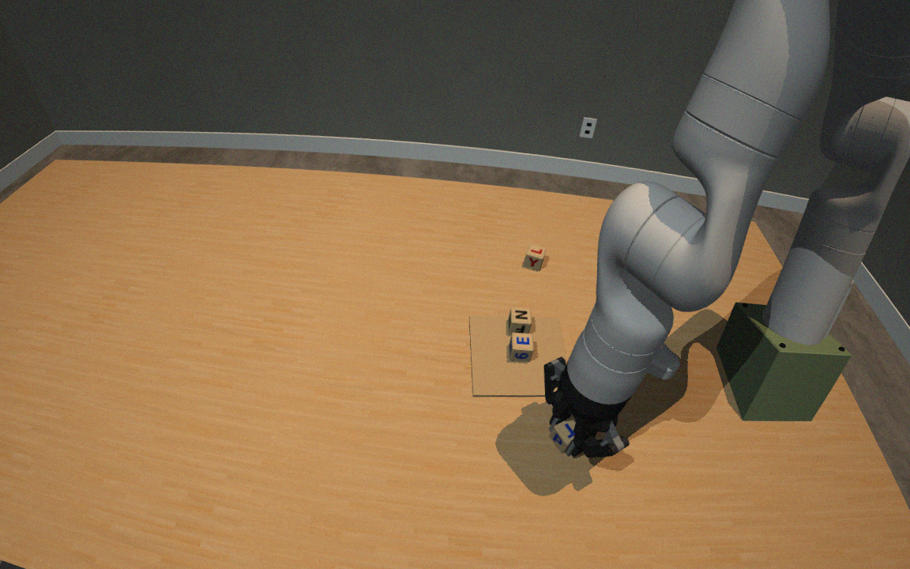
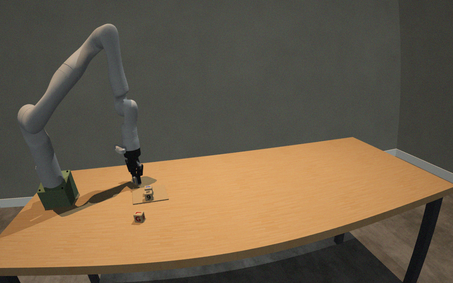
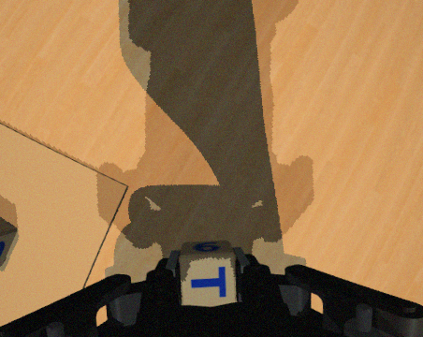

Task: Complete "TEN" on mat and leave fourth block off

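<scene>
My gripper is now 4 cm short of the E block and 14 cm to the left of it. From my hand the other things lie so: N block: 3 cm ahead, 19 cm to the right; tan mat: 4 cm ahead, 14 cm to the right, 2 cm below.
</scene>
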